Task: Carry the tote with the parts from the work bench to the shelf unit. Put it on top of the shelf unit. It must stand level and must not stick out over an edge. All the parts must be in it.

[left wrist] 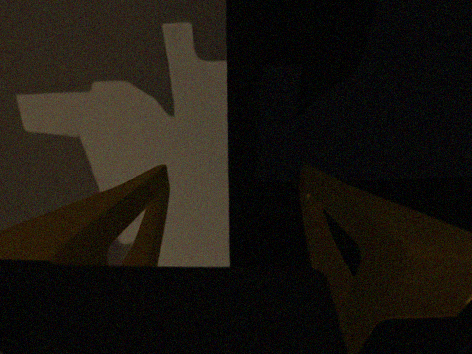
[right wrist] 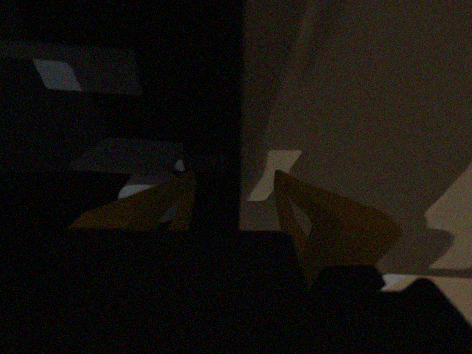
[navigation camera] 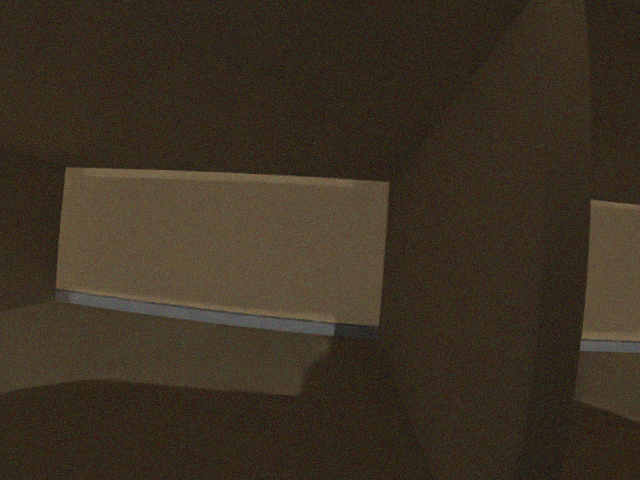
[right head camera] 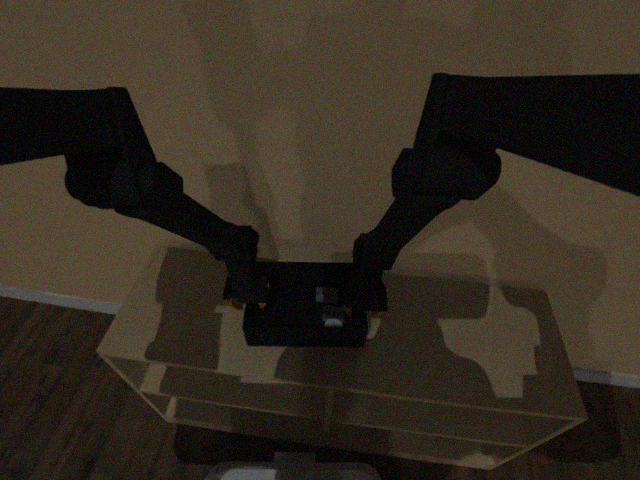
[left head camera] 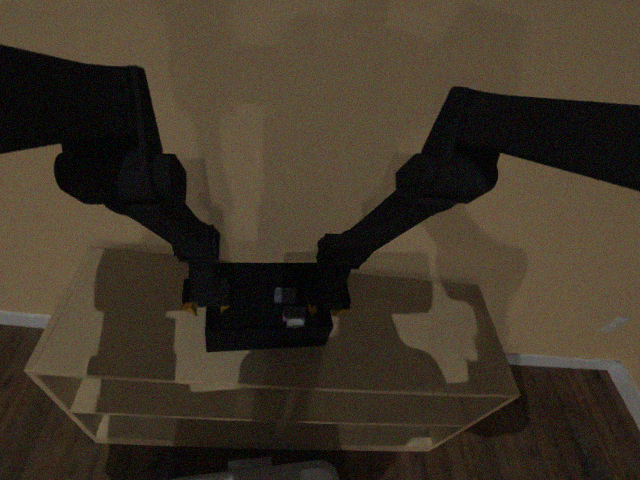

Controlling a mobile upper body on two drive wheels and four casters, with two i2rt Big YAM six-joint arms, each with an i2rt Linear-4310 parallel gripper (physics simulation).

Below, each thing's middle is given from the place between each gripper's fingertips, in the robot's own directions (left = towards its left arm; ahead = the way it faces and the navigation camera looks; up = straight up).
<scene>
My right hand is 30 mm past the round part point(right wrist: 137, 183), 80 mm to the right of it and 10 mm above it. Round my right hand: black tote point(left head camera: 253, 321) 20 mm ahead, 150 mm to the left, 20 mm above.
My left hand is 15 cm to the left of the black tote, 2 cm below it and 1 cm short of it. The rest, counted from my left hand: round part 22 cm to the right, 5 cm behind, 2 cm below.
</scene>
